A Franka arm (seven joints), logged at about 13 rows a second.
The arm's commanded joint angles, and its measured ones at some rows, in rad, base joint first. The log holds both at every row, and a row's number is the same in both.
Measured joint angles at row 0: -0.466, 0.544, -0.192, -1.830, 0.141, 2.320, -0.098
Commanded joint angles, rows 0 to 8: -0.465, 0.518, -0.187, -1.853, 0.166, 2.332, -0.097; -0.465, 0.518, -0.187, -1.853, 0.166, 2.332, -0.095; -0.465, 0.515, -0.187, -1.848, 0.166, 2.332, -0.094; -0.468, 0.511, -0.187, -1.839, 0.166, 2.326, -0.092; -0.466, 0.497, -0.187, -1.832, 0.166, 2.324, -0.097; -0.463, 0.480, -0.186, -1.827, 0.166, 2.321, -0.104; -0.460, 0.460, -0.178, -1.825, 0.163, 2.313, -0.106; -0.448, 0.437, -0.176, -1.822, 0.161, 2.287, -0.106; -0.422, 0.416, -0.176, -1.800, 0.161, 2.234, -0.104
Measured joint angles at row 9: -0.456, 0.484, -0.180, -1.808, 0.142, 2.310, -0.099
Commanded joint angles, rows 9 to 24: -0.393, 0.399, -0.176, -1.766, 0.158, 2.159, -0.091; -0.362, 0.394, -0.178, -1.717, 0.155, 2.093, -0.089; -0.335, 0.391, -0.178, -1.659, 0.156, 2.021, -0.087; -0.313, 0.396, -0.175, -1.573, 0.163, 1.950, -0.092; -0.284, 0.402, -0.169, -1.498, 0.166, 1.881, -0.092; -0.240, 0.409, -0.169, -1.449, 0.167, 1.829, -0.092; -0.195, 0.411, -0.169, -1.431, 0.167, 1.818, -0.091; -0.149, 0.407, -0.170, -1.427, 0.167, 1.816, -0.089; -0.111, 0.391, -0.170, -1.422, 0.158, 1.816, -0.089; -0.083, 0.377, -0.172, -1.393, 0.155, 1.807, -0.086; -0.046, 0.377, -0.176, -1.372, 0.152, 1.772, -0.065; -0.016, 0.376, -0.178, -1.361, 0.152, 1.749, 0.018; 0.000, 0.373, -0.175, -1.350, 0.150, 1.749, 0.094; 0.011, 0.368, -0.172, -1.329, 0.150, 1.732, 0.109; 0.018, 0.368, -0.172, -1.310, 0.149, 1.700, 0.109; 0.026, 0.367, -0.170, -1.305, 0.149, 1.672, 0.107
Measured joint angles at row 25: 0.013, 0.376, -0.159, -1.334, 0.144, 1.732, 0.085
